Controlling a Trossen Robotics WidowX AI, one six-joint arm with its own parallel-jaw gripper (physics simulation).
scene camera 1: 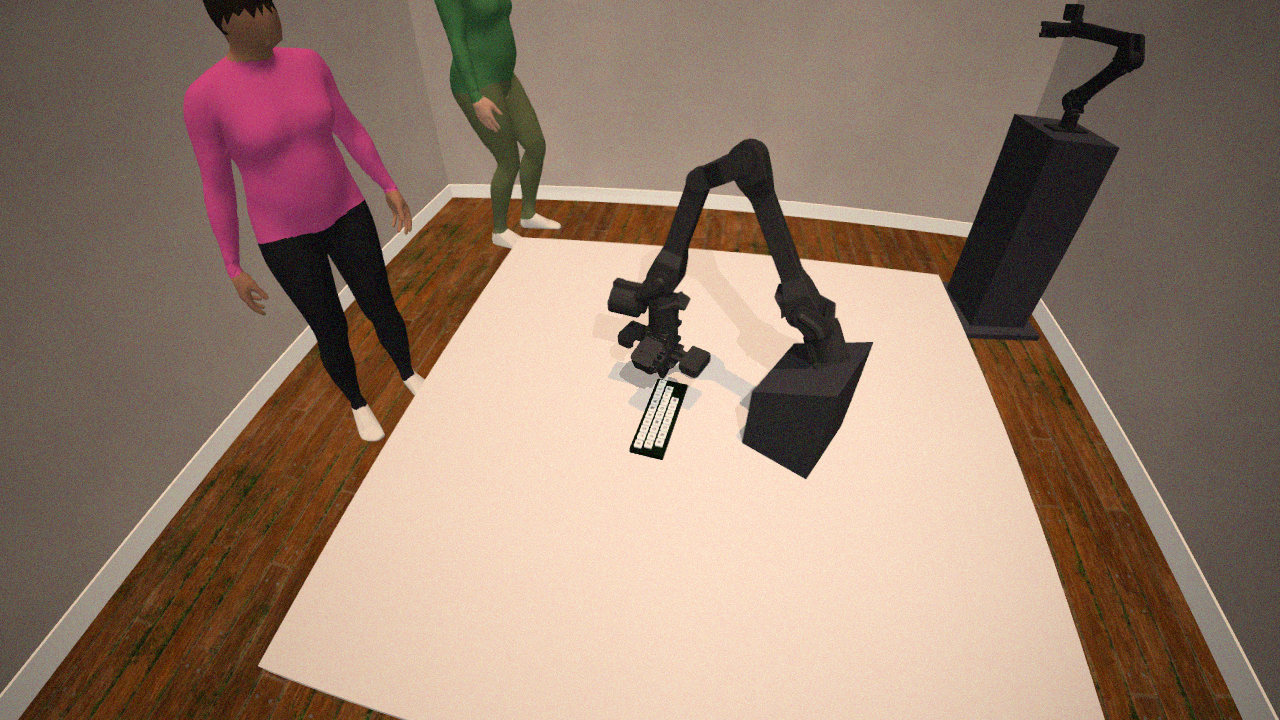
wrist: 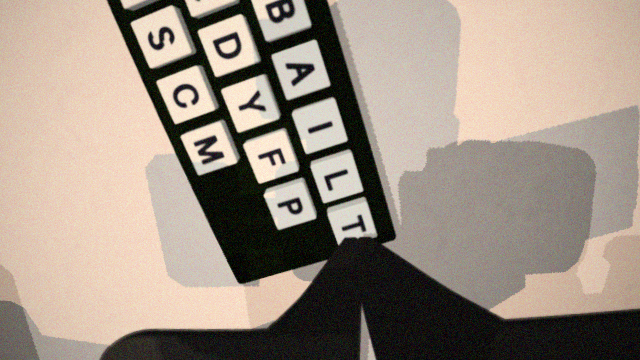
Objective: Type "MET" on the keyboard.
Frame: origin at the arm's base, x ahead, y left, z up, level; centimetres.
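Where they show: gripper, between the fingertips: [scene camera 1: 662, 376] [wrist: 356, 250]; arm's base, origin of its link: [scene camera 1: 830, 356].
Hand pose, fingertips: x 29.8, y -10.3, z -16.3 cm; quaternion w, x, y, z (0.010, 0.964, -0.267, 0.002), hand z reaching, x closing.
Things, the pixels of their top centre, and the offset from my fingertips. Level surfaces: height alone.
- black keyboard, centre of its top: [scene camera 1: 660, 413] dy +8.7, dx +0.4, dz -1.6 cm
- T key, centre of its top: [wrist: 352, 225] dy +0.0, dx +0.1, dz -1.6 cm
- L key, centre of its top: [wrist: 337, 178] dy +1.8, dx +0.5, dz -1.6 cm
- M key, centre of its top: [wrist: 208, 149] dy +5.1, dx -2.5, dz -1.6 cm
- mat, height of its surface: dz -3.4 cm
The black keyboard [scene camera 1: 680, 391] [wrist: 225, 215] with white letter keys lies flat on the white mat. In the wrist view its end shows, with the T key [wrist: 352, 221] at the corner, the L key [wrist: 337, 176] beside it and the M key [wrist: 209, 148] on the opposite edge row. The E key does not show in the wrist view. My gripper [scene camera 1: 662, 375] [wrist: 356, 250] is shut and empty, pointing down at the keyboard's far end in the scene view. Its tips overlap the lower edge of the T key in the wrist view; contact cannot be told.
The arm rises from a dark block [scene camera 1: 792, 411] right of the keyboard. A person in pink [scene camera 1: 281, 152] stands left of the mat [scene camera 1: 581, 573], and a person in green [scene camera 1: 487, 44] stands behind it. A dark pedestal [scene camera 1: 1029, 223] with another arm stands at back right.
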